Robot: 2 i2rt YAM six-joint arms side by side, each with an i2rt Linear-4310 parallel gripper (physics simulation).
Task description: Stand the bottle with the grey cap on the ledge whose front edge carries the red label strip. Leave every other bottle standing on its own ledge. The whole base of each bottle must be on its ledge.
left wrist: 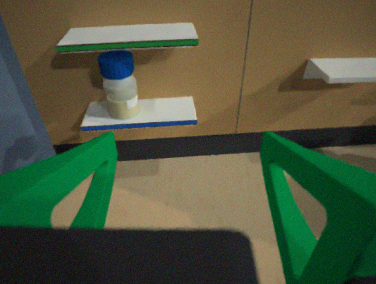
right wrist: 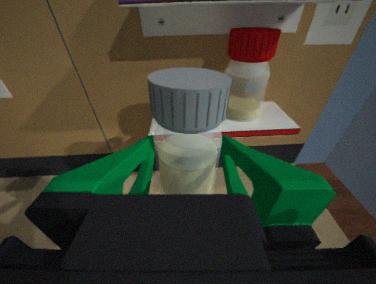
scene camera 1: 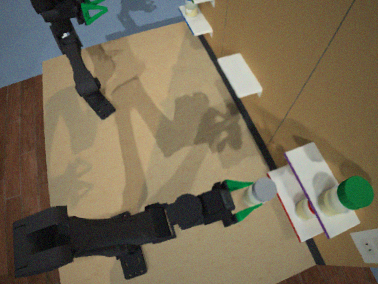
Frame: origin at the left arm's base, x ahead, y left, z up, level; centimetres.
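Where they show: left gripper, fingertip midpoint: [left wrist: 188,142] [scene camera 1: 106,2]; right gripper, fingertip midpoint: [right wrist: 187,141] [scene camera 1: 257,193]; left arm's base at its link origin: [scene camera 1: 96,101]; right arm's base at its link origin: [scene camera 1: 128,244].
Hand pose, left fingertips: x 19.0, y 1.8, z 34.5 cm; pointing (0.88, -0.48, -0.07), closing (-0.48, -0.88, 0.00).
Note:
Things, the pixels of their top centre, and the offset from my left fingertips. "pt": a spot on its surface instead.
- bottle with the grey cap, top centre: [right wrist: 185,74] [scene camera 1: 264,187] dx -6.9, dy -72.1, dz -9.3 cm
- red-label ledge at its top centre: [right wrist: 219,115] [scene camera 1: 297,200] dx +0.5, dy -80.8, dz -18.5 cm
- red-capped bottle at its top centre: [right wrist: 254,29] [scene camera 1: 323,201] dx -0.1, dy -83.9, dz -8.0 cm
- blue-capped bottle at its top centre: [left wrist: 114,56] dx +32.9, dy -4.6, dz -8.0 cm
- blue-label ledge at its top centre: [left wrist: 140,110] [scene camera 1: 194,17] dx +32.1, dy -7.3, dz -18.5 cm
- purple-label ledge at a spot on its surface: [scene camera 1: 306,154] pt dx +4.1, dy -73.9, dz -4.5 cm
- green-capped bottle at its top centre: [scene camera 1: 359,191] dx -1.6, dy -84.0, dz +6.0 cm
- plain white ledge at its top centre: [left wrist: 358,66] [scene camera 1: 239,72] dx +16.3, dy -44.0, dz -11.5 cm
- green-label ledge at its top centre: [left wrist: 129,32] dx +32.1, dy -7.3, dz -4.5 cm
- wall socket at a spot on its surface: [scene camera 1: 367,245] pt dx -1.7, dy -95.9, dz -6.3 cm
The bottle with the grey cap [scene camera 1: 261,191] [right wrist: 189,145] is upright between the fingers of my right gripper [scene camera 1: 246,200] [right wrist: 187,141], which is shut on it. It is held in front of the red-label ledge [scene camera 1: 285,186] [right wrist: 282,119], near that ledge's left part in the right wrist view. A red-capped bottle [scene camera 1: 305,209] [right wrist: 246,90] stands on the right part of that ledge. My left gripper [left wrist: 188,142] is open and empty, facing the wall; in scene camera 1 its fingers show at the top left. A blue-capped bottle [left wrist: 120,90] [scene camera 1: 191,9] stands on the blue-label ledge [left wrist: 167,111] [scene camera 1: 199,25].
The purple-label ledge [scene camera 1: 306,154] overhangs the red-label ledge and carries a green-capped bottle [scene camera 1: 352,193]. A plain white ledge [scene camera 1: 239,75] [left wrist: 350,70] is mid-wall. A green-label ledge [left wrist: 130,35] is above the blue-capped bottle. A wall socket [scene camera 1: 367,245] is at the lower right.

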